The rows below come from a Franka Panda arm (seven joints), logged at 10 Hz.
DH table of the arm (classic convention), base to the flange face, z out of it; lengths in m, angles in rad. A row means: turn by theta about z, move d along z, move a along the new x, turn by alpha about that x. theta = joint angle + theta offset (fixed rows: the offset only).
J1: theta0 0, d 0.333, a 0, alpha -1.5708
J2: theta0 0, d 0, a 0, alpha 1.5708
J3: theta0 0, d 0.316, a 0.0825, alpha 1.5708
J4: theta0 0, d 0, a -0.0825, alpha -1.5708
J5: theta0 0, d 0.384, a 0, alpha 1.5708
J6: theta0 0, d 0, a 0.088, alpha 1.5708
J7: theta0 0, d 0.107, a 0, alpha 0
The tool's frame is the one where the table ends.
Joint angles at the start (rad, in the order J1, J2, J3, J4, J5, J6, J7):
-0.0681 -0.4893 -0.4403 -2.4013 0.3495 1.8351 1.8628
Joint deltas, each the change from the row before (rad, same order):
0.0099 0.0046 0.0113 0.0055 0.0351 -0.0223 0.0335
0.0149 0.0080 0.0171 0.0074 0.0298 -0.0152 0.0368
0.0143 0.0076 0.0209 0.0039 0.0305 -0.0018 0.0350
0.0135 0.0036 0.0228 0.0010 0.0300 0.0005 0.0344
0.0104 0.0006 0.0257 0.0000 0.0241 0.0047 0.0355
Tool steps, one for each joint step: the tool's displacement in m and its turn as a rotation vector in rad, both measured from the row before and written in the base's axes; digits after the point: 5 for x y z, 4 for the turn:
0.00447 0.01121 0.00177 0.0386 0.0212 -0.0109
0.00697 0.01421 0.00198 0.0273 0.0228 -0.0046
0.00757 0.01509 0.00147 0.0209 0.0162 -0.0065
0.00634 0.01602 0.00178 0.0194 0.0142 -0.0053
0.00525 0.01564 0.00245 0.0115 0.0124 -0.0064

